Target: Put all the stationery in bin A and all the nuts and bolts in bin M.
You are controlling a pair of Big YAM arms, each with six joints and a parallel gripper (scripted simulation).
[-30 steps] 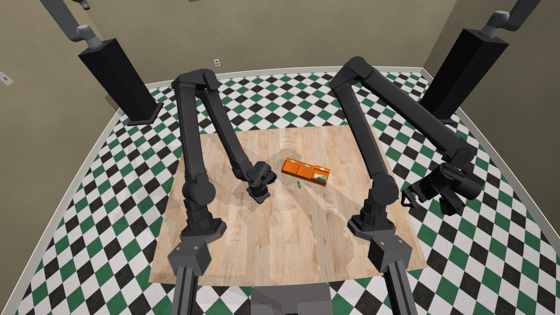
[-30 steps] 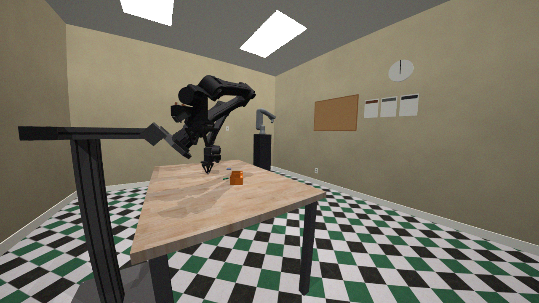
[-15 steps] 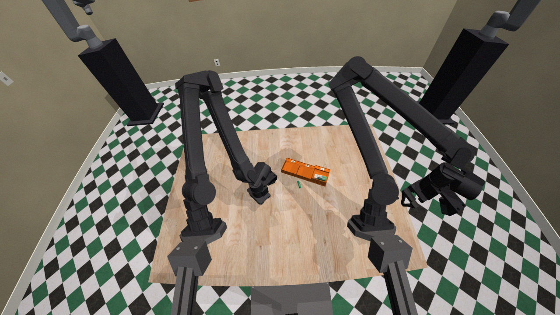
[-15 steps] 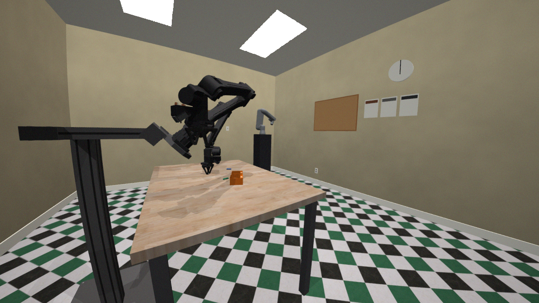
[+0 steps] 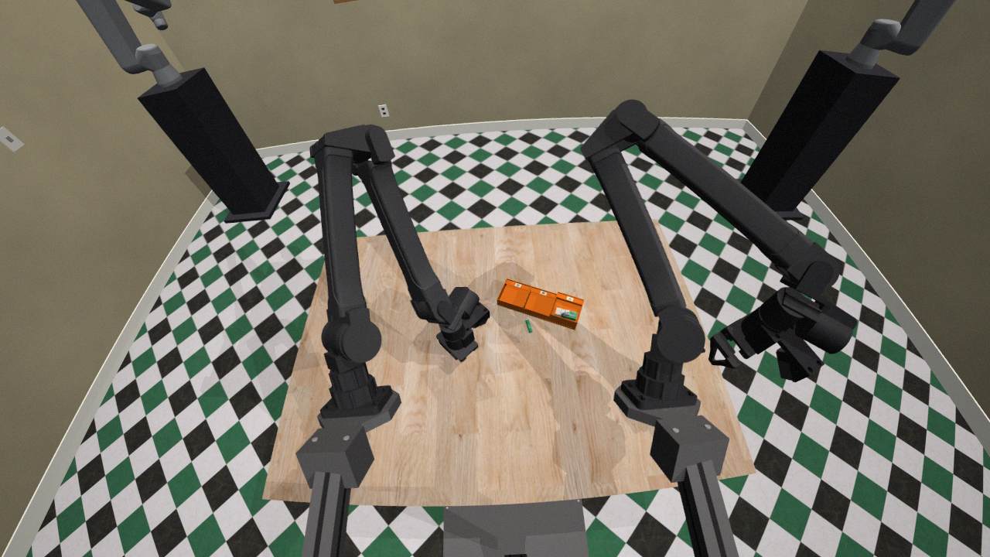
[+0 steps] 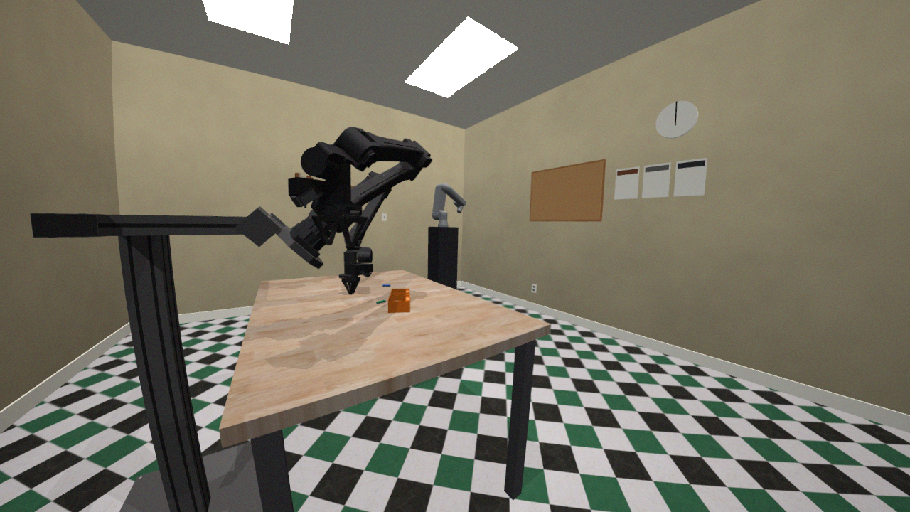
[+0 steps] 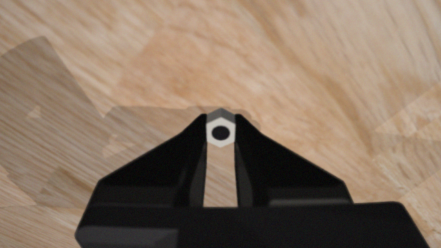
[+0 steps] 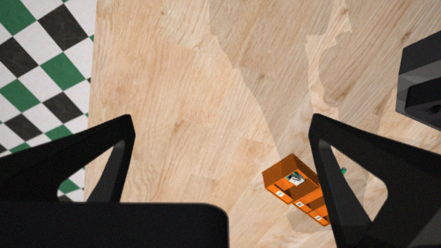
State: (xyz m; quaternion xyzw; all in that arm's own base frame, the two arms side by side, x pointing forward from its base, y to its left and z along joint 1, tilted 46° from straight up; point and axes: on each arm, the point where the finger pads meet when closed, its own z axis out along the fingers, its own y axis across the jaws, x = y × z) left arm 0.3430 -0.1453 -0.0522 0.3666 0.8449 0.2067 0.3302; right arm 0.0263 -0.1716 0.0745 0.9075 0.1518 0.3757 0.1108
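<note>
Right now the hex nut is 1 cm below my left hand. Also, from my left hand: eraser: 12 cm ahead, 31 cm to the right; then green cylinder: 8 cm ahead, 20 cm to the right; then blue cylinder: 20 cm ahead, 8 cm to the left.
</note>
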